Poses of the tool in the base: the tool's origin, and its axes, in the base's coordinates. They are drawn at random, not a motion.
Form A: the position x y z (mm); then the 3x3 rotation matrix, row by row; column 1 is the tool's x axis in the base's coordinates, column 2 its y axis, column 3 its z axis. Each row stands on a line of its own.
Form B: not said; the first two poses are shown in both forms.
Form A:
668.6 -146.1 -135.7
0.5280 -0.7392 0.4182
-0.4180 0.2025 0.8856
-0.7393 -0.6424 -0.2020
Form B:
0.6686 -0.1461 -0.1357
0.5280 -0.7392 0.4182
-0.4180 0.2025 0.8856
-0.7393 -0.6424 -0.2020

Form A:
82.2 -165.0 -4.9
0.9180 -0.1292 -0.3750
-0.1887 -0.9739 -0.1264
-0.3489 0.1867 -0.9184
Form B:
0.0822 -0.1650 -0.0049
0.9180 -0.1292 -0.3750
-0.1887 -0.9739 -0.1264
-0.3489 0.1867 -0.9184

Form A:
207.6 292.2 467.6
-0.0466 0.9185 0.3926
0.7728 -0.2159 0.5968
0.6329 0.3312 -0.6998
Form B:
0.2076 0.2922 0.4676
-0.0466 0.9185 0.3926
0.7728 -0.2159 0.5968
0.6329 0.3312 -0.6998

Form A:
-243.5 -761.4 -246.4
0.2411 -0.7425 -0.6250
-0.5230 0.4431 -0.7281
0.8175 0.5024 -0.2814
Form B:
-0.2435 -0.7614 -0.2464
0.2411 -0.7425 -0.6250
-0.5230 0.4431 -0.7281
0.8175 0.5024 -0.2814

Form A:
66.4 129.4 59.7
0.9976 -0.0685 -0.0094
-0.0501 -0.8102 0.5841
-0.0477 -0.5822 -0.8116
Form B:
0.0664 0.1294 0.0597
0.9976 -0.0685 -0.0094
-0.0501 -0.8102 0.5841
-0.0477 -0.5822 -0.8116

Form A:
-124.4 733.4 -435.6
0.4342 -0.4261 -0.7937
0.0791 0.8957 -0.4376
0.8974 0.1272 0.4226
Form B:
-0.1244 0.7334 -0.4356
0.4342 -0.4261 -0.7937
0.0791 0.8957 -0.4376
0.8974 0.1272 0.4226

